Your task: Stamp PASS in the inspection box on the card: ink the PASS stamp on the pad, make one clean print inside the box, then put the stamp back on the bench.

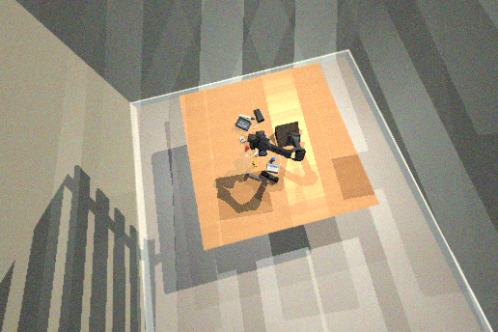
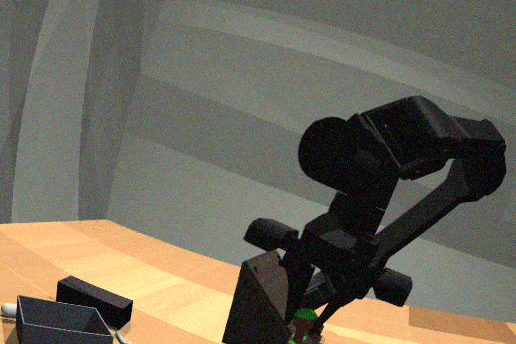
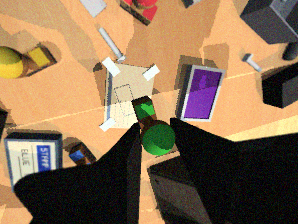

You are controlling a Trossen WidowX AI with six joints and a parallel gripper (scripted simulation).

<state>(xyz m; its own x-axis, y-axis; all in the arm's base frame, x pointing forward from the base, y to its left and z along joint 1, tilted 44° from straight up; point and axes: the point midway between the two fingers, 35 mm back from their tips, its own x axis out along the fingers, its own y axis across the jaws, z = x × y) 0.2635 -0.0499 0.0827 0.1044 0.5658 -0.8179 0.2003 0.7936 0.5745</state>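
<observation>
Right now my gripper tip is 11 cm above the white card and 1 cm to the right of it. Round my gripper tip: red stamp 11 cm ahead, 9 cm below, 4 cm to the right; then purple ink pad 10 cm to the right, 10 cm below, 4 cm behind; then green stamp 2 cm below.
</observation>
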